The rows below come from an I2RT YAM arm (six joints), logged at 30 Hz.
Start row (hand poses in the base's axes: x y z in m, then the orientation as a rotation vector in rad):
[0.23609 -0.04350 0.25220 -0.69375 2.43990 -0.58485]
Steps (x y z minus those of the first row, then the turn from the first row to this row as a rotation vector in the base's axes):
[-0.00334 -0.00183 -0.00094 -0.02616 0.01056 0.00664]
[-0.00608 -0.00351 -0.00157 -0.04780 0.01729 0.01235]
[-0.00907 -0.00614 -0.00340 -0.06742 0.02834 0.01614]
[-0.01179 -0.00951 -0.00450 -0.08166 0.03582 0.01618]
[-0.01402 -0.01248 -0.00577 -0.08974 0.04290 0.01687]
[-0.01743 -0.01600 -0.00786 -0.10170 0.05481 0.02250]
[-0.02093 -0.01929 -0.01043 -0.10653 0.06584 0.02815]
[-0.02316 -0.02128 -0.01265 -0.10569 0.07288 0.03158]
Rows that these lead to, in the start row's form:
[0.23275 -0.04533 0.25126 -0.71699 2.44277 -0.61299]
[0.23001 -0.04701 0.25063 -0.73558 2.44289 -0.63666]
[0.22702 -0.04964 0.24880 -0.75311 2.44799 -0.65775]
[0.22430 -0.05301 0.24770 -0.76239 2.45241 -0.67431]
[0.22207 -0.05598 0.24643 -0.76979 2.45715 -0.68290]
[0.21866 -0.05950 0.24434 -0.78696 2.46309 -0.69350]
[0.21516 -0.06279 0.24177 -0.80092 2.46945 -0.69518]
[0.21293 -0.06478 0.23955 -0.80806 2.47431 -0.69130]

